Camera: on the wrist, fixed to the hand. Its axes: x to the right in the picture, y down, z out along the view.
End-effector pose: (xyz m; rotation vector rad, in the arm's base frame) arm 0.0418 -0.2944 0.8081 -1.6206 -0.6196 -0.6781
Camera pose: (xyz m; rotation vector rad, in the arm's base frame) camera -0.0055 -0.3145 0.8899 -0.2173 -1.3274 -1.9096
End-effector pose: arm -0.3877 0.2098 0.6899 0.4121 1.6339 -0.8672
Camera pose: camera -0.4766 0.1720 0.6934 0.4344 -2.0106 2.0855
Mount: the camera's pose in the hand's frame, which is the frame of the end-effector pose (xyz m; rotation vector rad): 0.0265 -0.0866 -0.0337 0.3963 0.6643 -1.5347
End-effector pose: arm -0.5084 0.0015 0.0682 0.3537 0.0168 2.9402
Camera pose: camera -0.5264 0.0918 0.0388 -0.4445 0.6295 1.3754
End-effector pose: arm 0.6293 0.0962 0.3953 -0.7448 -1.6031 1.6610
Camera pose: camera 0.6488 0.1365 0.4809 0.2163 -0.7965 0.4266
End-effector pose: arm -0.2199 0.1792 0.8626 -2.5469 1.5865 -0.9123
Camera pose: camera -0.1564 0.2094 0.9289 2.1978 0.7513 1.4466
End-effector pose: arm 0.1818 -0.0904 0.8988 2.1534 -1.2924 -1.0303
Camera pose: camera 0.2644 -0.0729 0.8518 -2.8377 -0.6394 0.2269
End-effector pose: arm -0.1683 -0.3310 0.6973 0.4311 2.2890 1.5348
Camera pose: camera -0.2119 -0.3789 0.6256 -1.5924 2.1498 0.3840
